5 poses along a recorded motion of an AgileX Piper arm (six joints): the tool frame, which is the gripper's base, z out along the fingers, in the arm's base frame.
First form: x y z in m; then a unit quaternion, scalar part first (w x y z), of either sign.
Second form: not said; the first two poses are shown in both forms.
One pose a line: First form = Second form
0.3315, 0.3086, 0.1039, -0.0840, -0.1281, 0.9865, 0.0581 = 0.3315, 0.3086, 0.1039, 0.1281, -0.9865, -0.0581, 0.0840
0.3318, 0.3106, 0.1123, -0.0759, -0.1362, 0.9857, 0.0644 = 0.3318, 0.3106, 0.1123, 0.1362, -0.9857, -0.0644, 0.0759
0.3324, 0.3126, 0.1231, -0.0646, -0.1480, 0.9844, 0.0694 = 0.3324, 0.3126, 0.1231, 0.1480, -0.9844, -0.0694, 0.0646
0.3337, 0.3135, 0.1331, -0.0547, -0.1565, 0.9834, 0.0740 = 0.3337, 0.3135, 0.1331, 0.1565, -0.9834, -0.0740, 0.0547
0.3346, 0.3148, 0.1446, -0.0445, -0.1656, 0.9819, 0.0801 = 0.3346, 0.3148, 0.1446, 0.1656, -0.9819, -0.0801, 0.0445
